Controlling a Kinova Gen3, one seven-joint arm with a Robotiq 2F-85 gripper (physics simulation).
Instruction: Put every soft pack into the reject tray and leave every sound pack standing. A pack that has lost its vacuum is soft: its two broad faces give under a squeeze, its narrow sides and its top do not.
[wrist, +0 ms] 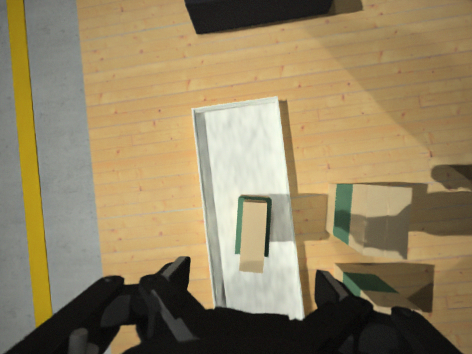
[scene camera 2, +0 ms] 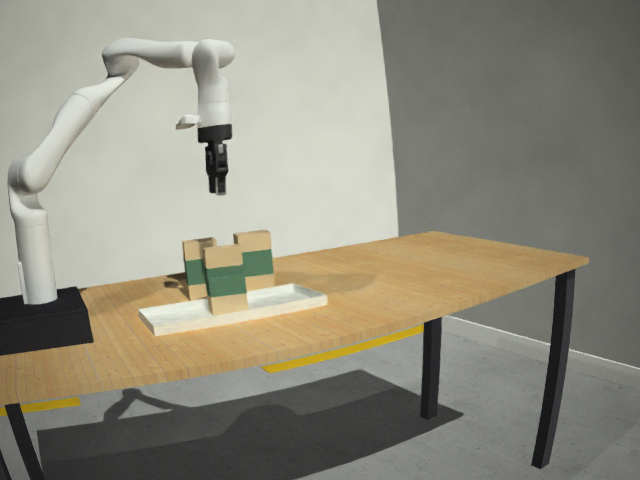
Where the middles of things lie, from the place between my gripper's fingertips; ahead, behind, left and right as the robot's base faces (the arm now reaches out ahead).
Scene:
I see the white reject tray (scene camera 2: 192, 315) 1 cm to the right of my hand and 24 cm below it.

